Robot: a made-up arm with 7 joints.
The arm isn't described. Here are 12 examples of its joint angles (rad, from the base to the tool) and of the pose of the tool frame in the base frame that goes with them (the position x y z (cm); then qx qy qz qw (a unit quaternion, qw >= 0)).
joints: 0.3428 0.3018 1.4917 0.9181 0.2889 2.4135 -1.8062
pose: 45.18 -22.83 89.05 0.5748 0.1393 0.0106 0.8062
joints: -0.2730 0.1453 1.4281 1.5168 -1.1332 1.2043 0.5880
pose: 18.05 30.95 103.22 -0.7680 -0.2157 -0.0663 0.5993
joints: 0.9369 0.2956 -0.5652 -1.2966 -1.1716 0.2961 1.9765
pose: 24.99 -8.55 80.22 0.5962 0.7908 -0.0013 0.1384
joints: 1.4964 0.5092 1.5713 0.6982 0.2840 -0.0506 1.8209
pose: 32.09 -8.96 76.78 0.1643 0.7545 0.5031 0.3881
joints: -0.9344 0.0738 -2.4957 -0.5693 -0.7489 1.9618 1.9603
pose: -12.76 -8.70 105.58 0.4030 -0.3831 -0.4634 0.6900
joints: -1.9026 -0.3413 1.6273 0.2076 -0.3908 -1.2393 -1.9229
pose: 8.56 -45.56 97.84 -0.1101 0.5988 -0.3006 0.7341
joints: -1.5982 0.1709 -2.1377 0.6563 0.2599 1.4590 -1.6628
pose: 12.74 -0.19 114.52 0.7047 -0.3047 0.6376 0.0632
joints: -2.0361 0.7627 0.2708 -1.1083 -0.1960 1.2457 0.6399
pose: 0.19 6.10 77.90 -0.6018 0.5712 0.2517 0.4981
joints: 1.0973 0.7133 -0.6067 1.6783 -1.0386 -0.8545 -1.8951
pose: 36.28 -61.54 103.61 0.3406 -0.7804 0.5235 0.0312
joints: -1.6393 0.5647 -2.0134 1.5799 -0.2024 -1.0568 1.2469
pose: 4.66 33.29 91.77 -0.3190 0.3309 0.3812 0.8021
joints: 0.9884 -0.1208 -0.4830 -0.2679 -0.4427 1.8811 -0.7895
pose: 2.38 -27.78 107.46 0.4057 0.3150 -0.7303 0.4504
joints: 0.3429 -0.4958 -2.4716 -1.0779 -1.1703 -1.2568 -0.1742
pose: 26.21 20.75 127.23 -0.2080 -0.0330 0.5993 0.7723
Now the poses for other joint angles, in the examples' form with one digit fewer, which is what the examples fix.
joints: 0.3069 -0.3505 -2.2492 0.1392 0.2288 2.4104 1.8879
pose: 16.0 27.4 102.1 0.011 0.594 0.755 0.276
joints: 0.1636 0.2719 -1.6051 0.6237 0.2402 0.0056 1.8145
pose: 49.6 4.4 121.6 -0.602 0.024 -0.580 0.549
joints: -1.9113 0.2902 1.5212 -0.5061 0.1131 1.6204 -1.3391
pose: -0.2 7.9 73.6 0.412 0.689 0.436 0.406
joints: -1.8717 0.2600 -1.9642 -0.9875 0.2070 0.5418 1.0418
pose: -23.3 -18.1 103.4 0.333 -0.836 0.376 0.223
